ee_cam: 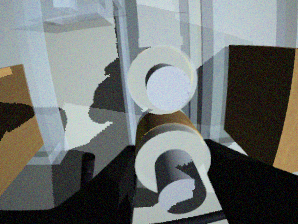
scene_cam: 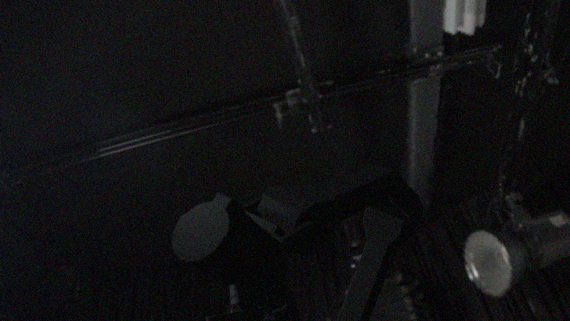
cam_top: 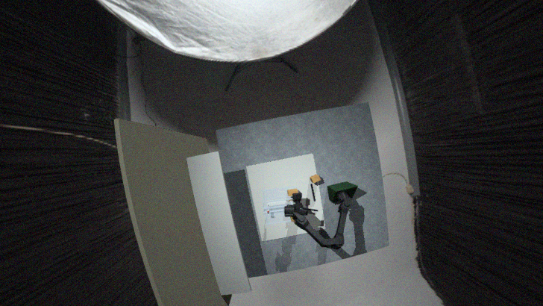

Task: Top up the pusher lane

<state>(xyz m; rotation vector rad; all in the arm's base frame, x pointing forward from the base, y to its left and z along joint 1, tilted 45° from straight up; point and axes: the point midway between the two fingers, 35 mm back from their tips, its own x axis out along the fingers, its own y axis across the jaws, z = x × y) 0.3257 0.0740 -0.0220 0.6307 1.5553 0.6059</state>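
My gripper tip is 14 cm short of the clear pusher lane, 4 cm above it and 2 cm to the right of it.
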